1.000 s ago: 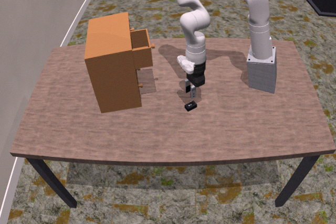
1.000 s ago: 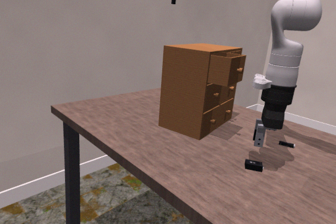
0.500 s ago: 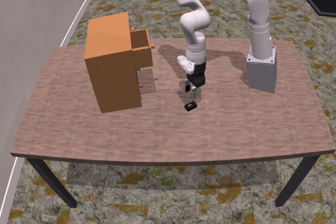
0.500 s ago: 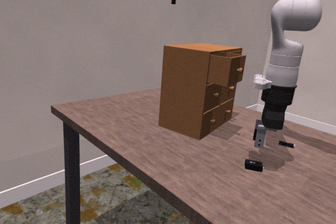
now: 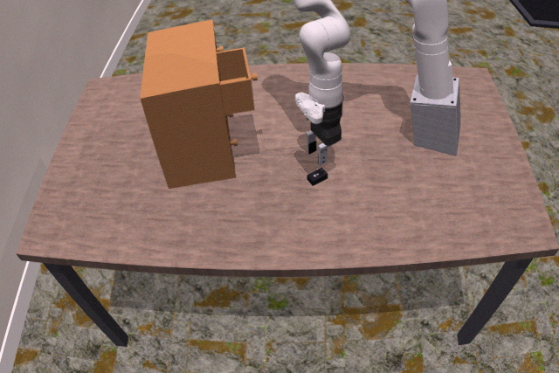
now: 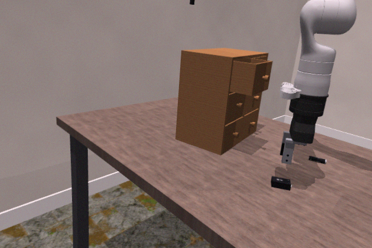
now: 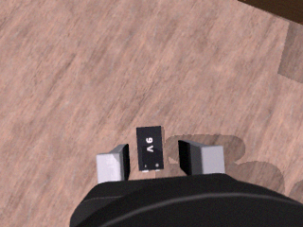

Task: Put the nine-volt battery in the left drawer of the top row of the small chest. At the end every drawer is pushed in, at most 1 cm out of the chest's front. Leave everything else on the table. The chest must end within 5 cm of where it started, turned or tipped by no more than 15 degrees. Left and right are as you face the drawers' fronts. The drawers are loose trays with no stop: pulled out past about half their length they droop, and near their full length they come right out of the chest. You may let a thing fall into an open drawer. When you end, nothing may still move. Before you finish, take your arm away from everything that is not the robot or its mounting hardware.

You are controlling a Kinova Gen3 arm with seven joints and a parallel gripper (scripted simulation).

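My gripper is now 1 cm past the black nine-volt battery and 9 cm above it. From my hand the other things lie so: black cylindrical cell 1 cm behind, 23 cm to the right, 9 cm below.
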